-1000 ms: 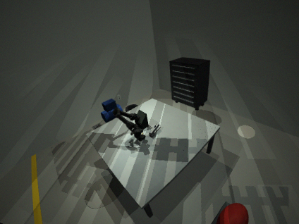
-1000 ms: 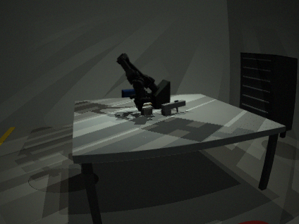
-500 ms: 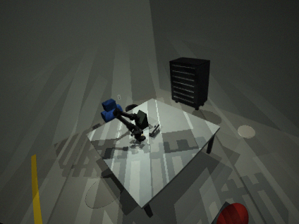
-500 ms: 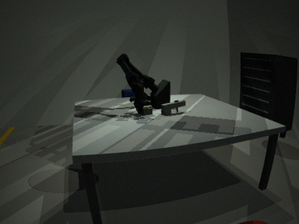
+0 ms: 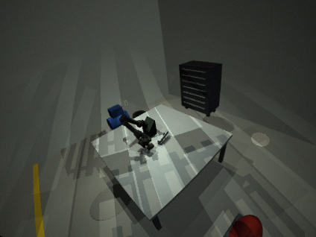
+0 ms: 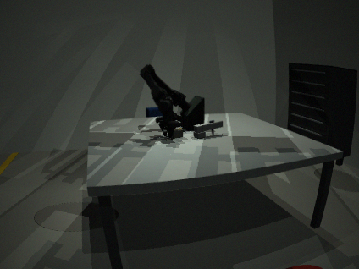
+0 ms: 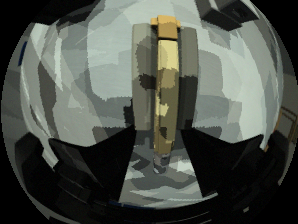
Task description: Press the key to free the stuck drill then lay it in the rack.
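The drill lies 4 cm to the left of my gripper tip, 4 cm above it and 1 cm behind it. The rest, counted from my gripper tip: small dark block (5 cm to the left, 1 cm behind, 1 cm above).
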